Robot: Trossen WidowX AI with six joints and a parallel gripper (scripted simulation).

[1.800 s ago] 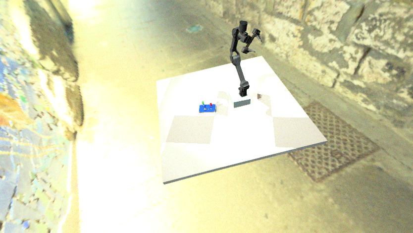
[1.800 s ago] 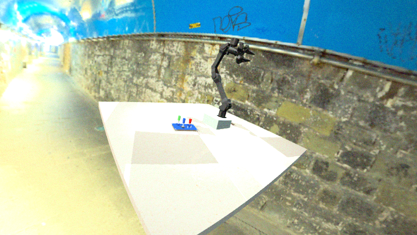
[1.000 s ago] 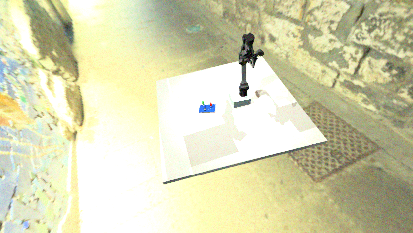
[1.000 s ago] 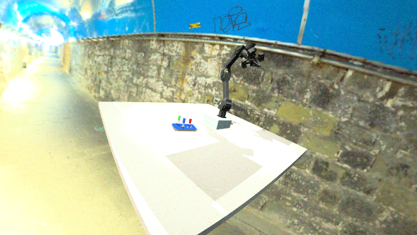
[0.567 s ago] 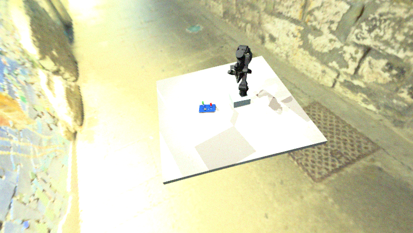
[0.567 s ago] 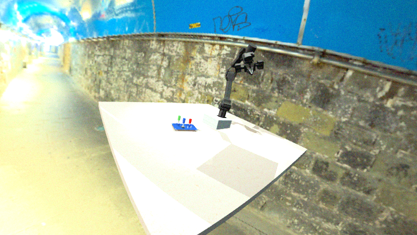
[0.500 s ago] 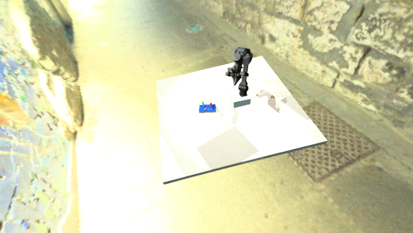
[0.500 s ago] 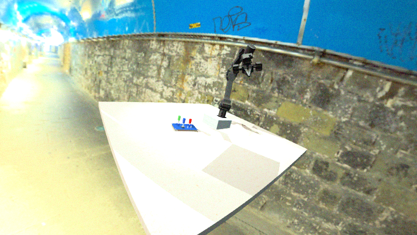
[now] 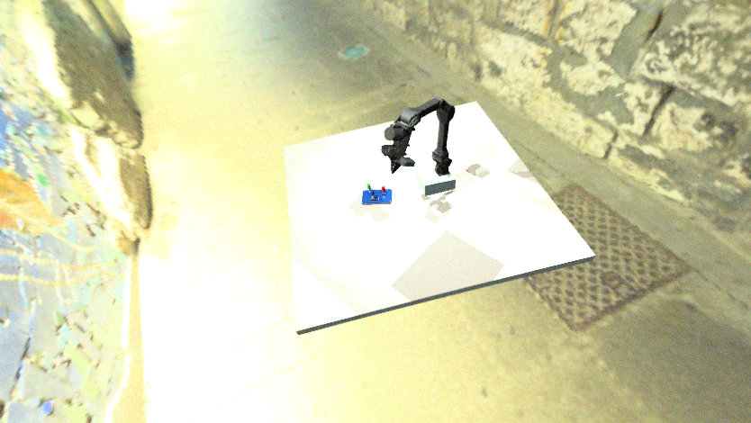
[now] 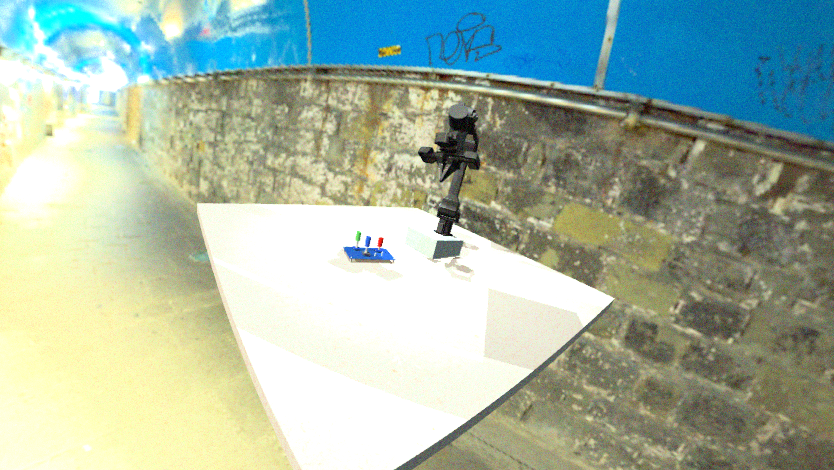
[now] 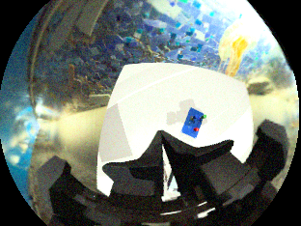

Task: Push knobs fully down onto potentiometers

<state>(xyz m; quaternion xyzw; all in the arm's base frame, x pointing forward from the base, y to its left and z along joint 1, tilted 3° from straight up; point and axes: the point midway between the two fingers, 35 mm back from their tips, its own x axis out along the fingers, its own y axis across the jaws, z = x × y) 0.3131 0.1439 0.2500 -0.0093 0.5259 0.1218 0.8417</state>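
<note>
My gripper tip is now 25 cm above the red knob, 18 cm to the left of it and 1 cm short of it. The rest, counted from my gripper tip: blue knob 25 cm below, 17 cm to the right, 7 cm ahead.
</note>
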